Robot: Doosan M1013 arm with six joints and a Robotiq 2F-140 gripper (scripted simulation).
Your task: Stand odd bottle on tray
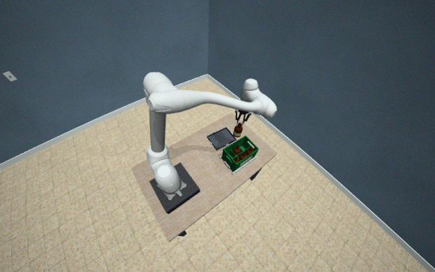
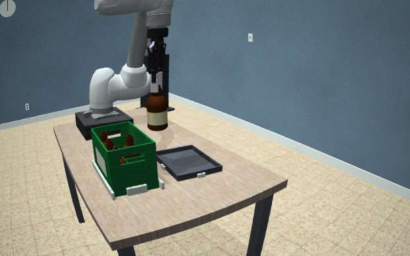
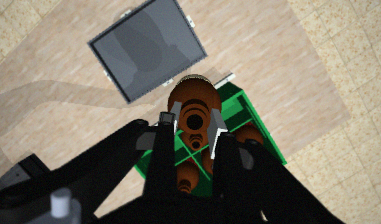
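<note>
Now: the brown bottle 9 cm below my hand. Round my hand: dark tray: 2 cm behind, 15 cm to the left, 35 cm below; then green crate: 8 cm behind, 12 cm to the right, 28 cm below.
</note>
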